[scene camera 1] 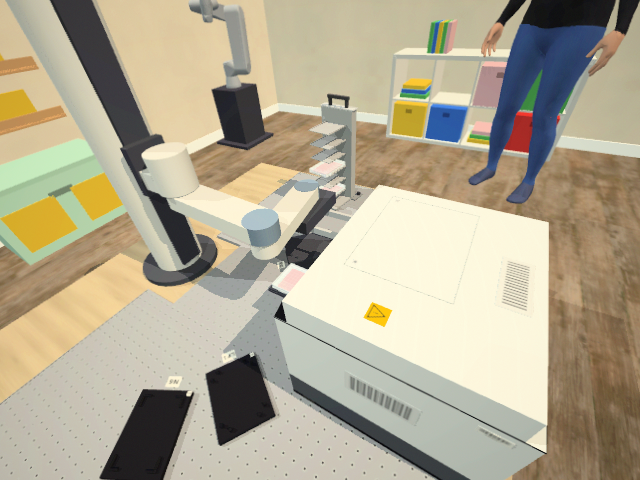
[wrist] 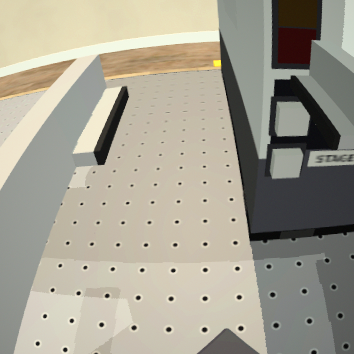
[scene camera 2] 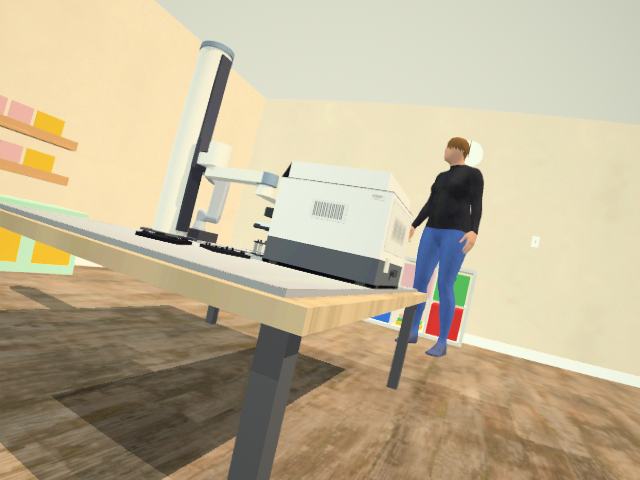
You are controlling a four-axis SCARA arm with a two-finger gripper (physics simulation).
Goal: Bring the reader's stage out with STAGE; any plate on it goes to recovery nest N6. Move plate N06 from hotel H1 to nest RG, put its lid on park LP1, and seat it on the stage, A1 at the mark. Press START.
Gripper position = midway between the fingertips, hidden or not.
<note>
My gripper (scene camera 1: 359, 231) carries nothing. Further things: an STAGE button (wrist: 285, 162) and an START button (wrist: 291, 118).
My gripper also shows in the wrist view (wrist: 208, 63).
</note>
